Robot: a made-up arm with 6 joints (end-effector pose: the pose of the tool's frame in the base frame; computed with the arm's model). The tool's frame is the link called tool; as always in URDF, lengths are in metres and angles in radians. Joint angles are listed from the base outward.
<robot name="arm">
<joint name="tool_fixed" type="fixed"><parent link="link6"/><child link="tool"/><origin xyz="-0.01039 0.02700 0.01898" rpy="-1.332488 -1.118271 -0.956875"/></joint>
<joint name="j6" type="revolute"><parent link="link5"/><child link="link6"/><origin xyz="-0.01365 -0.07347 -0.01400" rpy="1.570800 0.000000 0.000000"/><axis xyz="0 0 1"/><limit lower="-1.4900" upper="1.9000" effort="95" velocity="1"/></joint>
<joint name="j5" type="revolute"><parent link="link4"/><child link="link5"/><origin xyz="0.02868 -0.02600 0.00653" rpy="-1.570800 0.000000 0.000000"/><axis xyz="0 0 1"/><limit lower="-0.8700" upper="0.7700" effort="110" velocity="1.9"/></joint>
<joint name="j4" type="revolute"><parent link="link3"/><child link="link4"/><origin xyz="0.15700 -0.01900 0.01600" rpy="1.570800 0.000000 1.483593"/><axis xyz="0 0 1"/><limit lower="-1.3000" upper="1.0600" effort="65" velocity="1.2"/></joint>
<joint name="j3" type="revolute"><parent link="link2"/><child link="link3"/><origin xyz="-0.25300 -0.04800 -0.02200"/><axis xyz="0 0 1"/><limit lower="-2.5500" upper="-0.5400" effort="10" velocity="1.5"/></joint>
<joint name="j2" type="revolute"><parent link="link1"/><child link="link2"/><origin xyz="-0.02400 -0.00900 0.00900" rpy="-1.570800 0.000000 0.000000"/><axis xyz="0 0 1"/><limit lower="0.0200" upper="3.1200" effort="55" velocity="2"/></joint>
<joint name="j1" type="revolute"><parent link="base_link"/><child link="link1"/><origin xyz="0.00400 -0.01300 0.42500"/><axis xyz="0 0 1"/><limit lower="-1.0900" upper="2.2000" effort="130" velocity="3.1"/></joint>
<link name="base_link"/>
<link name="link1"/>
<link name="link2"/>
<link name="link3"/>
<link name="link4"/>
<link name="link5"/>
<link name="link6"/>
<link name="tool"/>
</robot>
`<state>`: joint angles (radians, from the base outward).
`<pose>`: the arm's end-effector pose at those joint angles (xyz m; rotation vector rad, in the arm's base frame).
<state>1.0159 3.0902 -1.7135 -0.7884 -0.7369 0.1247</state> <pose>0.1733 0.2845 0.2076 2.5027 1.2563 -1.2278</pose>
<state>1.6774 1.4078 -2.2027 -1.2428 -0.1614 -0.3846</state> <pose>0.0093 0.1199 0.8972 -1.8996 -1.0427 -1.5605</pose>
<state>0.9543 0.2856 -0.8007 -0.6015 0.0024 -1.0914</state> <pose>0.0247 -0.0696 0.6864 2.5012 0.3413 1.4704</pose>
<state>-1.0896 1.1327 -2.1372 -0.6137 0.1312 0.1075</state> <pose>-0.0129 -0.0559 0.9149 1.9696 -1.7382 1.6875</pose>
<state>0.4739 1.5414 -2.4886 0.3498 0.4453 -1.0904</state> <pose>0.1872 0.0731 0.8637 -2.6635 -0.2681 -0.8790</pose>
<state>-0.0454 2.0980 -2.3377 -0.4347 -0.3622 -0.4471</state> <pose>0.3740 -0.0488 0.7299 -2.8021 0.4805 -1.1362</pose>
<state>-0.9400 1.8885 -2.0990 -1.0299 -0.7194 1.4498</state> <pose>0.1787 -0.2262 0.7949 -2.0495 0.4121 -0.6011</pose>
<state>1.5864 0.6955 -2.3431 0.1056 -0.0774 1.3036</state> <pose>0.0677 -0.2620 0.8796 0.3640 -1.6194 0.7201</pose>
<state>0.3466 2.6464 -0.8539 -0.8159 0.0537 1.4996</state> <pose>0.2367 0.0257 0.2491 -1.3603 1.6440 1.8074</pose>
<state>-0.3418 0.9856 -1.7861 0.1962 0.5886 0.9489</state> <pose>0.0653 -0.0754 0.8479 -1.1976 0.2304 -0.0653</pose>
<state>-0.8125 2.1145 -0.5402 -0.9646 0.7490 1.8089</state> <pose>0.0583 -0.2157 0.3701 0.0099 2.4431 0.7624</pose>
